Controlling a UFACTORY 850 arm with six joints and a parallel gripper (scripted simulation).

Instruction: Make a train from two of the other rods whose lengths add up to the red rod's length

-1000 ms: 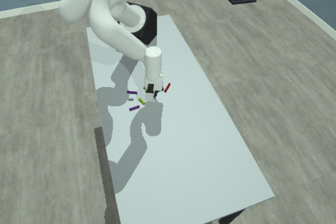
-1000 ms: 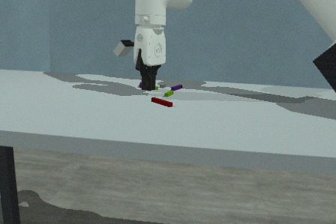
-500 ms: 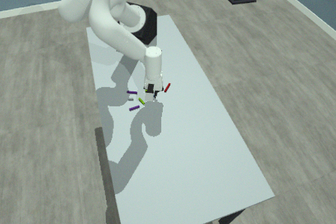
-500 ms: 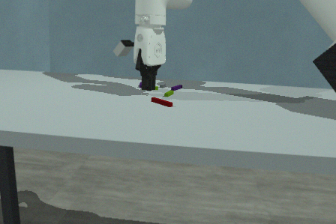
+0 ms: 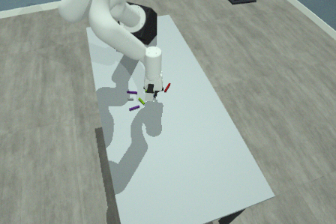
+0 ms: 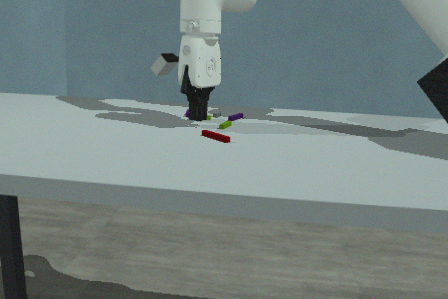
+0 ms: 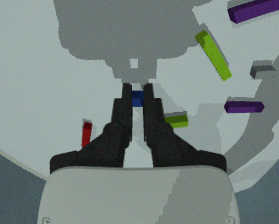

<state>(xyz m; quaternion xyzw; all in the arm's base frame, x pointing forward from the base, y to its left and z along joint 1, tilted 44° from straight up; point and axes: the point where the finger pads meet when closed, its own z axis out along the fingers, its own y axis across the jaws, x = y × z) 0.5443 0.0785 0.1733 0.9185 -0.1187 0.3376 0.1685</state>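
The grey rod lies 130 mm to the right of my hand, 30 mm below it and 30 mm behind it. Also, from my hand: blue rod: 20 mm below; then red rod: 100 mm to the left, 50 mm behind, 30 mm below.
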